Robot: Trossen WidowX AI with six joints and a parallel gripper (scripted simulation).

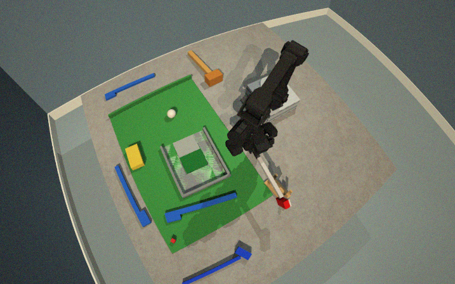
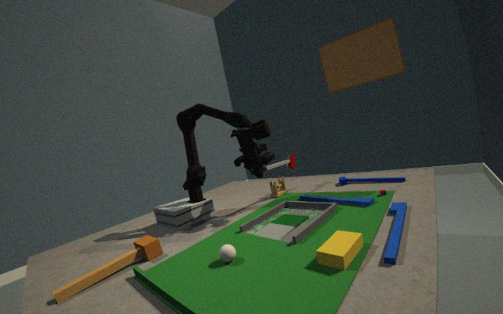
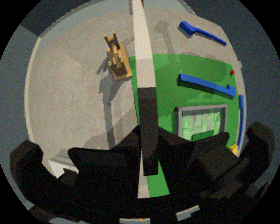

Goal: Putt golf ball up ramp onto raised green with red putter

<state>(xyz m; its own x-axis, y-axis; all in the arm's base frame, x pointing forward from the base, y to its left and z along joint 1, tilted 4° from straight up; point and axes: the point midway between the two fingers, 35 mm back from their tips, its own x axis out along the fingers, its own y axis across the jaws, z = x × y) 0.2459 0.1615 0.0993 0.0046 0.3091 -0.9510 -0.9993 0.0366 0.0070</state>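
Right now my gripper tip is 11 cm to the right of the red putter and 2 cm below it. Also, from my gripper tip: wooden stand 5 cm behind, 16 cm to the left, 9 cm below; then white golf ball 19 cm ahead, 37 cm to the right, 10 cm below; then small red cube 43 cm ahead, 15 cm to the left, 11 cm below.
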